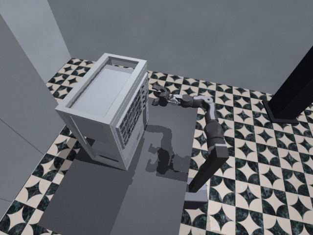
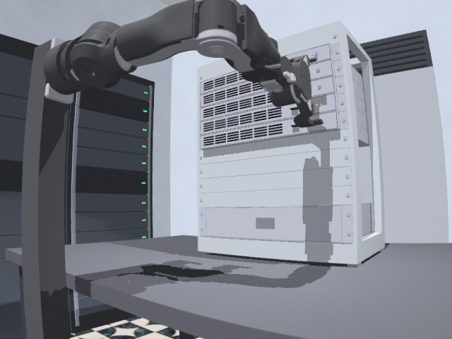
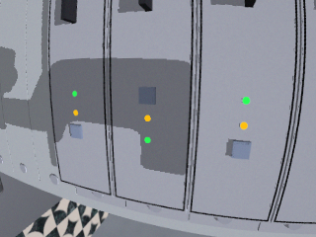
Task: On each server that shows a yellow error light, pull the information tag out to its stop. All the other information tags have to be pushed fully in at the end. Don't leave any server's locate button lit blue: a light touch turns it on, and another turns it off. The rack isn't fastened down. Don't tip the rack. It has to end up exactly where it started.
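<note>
My hand is 40 mm short of the grey-blue locate button, 10 mm to the right of it and 20 mm above it.
</note>
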